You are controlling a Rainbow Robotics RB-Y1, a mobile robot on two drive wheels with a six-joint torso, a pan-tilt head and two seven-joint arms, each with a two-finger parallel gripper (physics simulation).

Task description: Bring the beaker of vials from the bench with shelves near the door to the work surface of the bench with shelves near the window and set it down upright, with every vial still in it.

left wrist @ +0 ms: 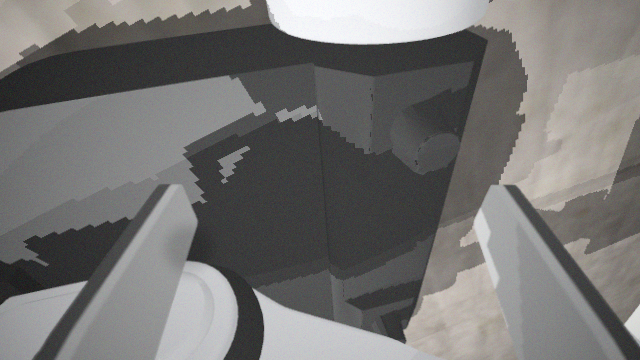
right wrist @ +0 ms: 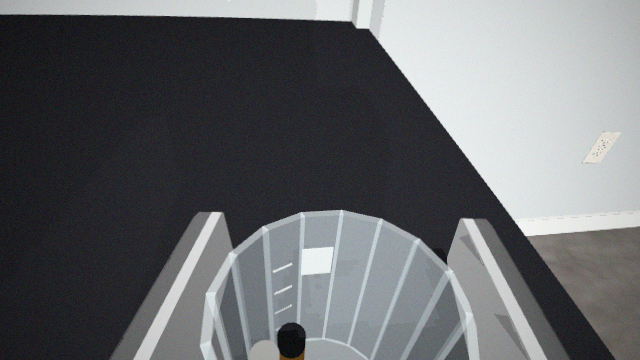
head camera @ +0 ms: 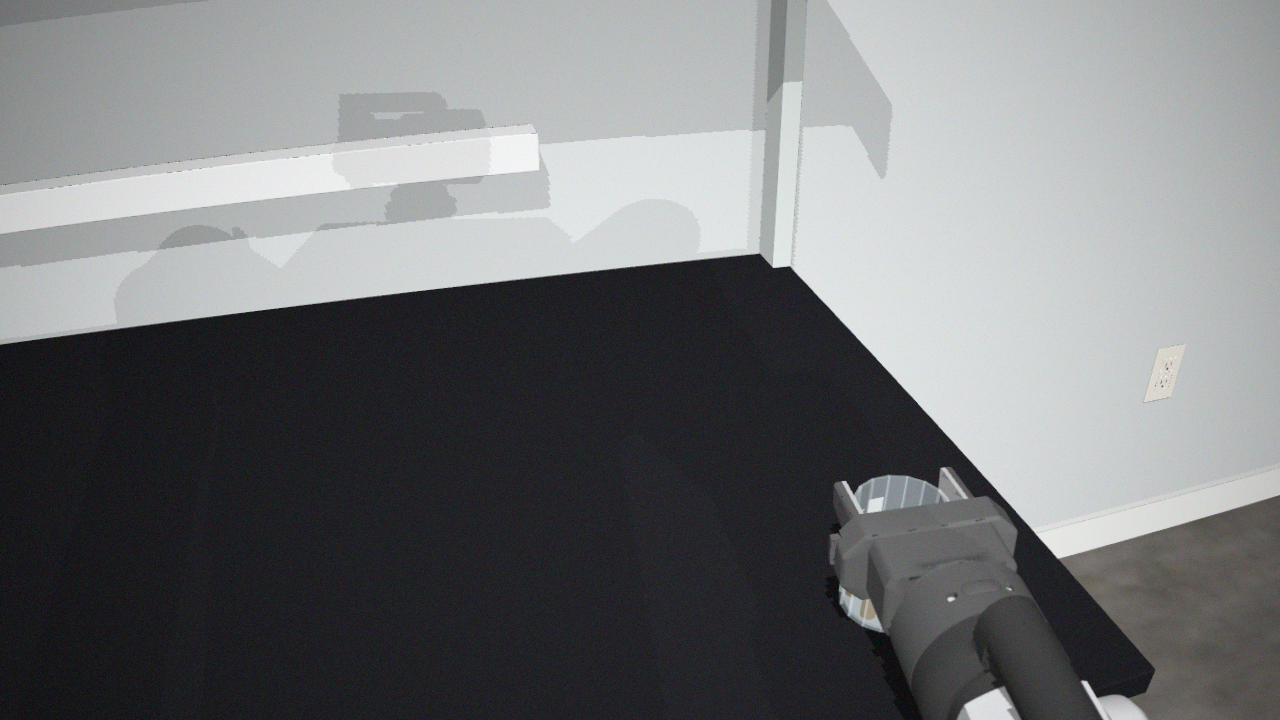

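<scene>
The clear beaker (head camera: pixel 899 491) (right wrist: pixel 352 280) stands upright on the black bench top (head camera: pixel 447 447) (right wrist: pixel 150 125), close to its right edge. Inside it, a black-capped amber vial (right wrist: pixel 291 342) and a pale cap (right wrist: pixel 263 351) show in the right wrist view; the other contents are hidden. My right gripper (head camera: pixel 895 477) (right wrist: pixel 339 236) is shut on the beaker, one finger on each side of its wall. In the head view the hand hides the beaker's middle. My left gripper (left wrist: pixel 333 203) is wide open and empty, away from the beaker.
A white shelf edge (head camera: pixel 402 165) runs above the bench at the back left. A white post (head camera: pixel 782 179) stands at the back corner. The pale wall (head camera: pixel 1029 223) with an outlet (head camera: pixel 1164 373) lies beyond the right edge. My robot's dark base (left wrist: pixel 270 200) shows below the left hand.
</scene>
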